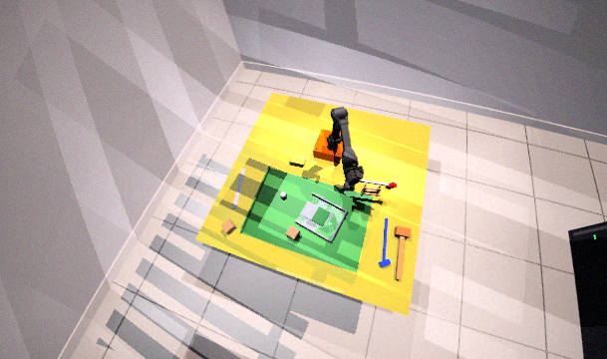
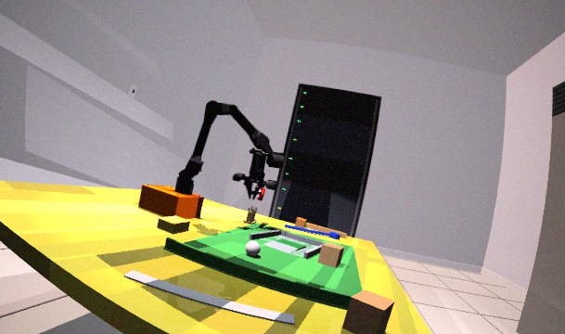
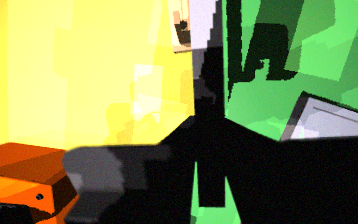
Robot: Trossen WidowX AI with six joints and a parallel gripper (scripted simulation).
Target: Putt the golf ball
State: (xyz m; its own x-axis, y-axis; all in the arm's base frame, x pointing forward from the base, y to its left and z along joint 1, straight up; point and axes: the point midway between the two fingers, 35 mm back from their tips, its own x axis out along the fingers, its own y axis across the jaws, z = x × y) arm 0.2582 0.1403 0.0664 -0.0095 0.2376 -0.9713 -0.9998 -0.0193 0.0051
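My gripper tip is 110 mm to the right of the red putter, 20 mm below it and 10 mm past it. The rest, counted from my gripper tip: blue putter: 310 mm ahead, 250 mm to the left, 110 mm below; then white golf ball: 410 mm to the right, 120 mm ahead, 100 mm below; then flat strip: 730 mm to the right, 120 mm below, 110 mm ahead.
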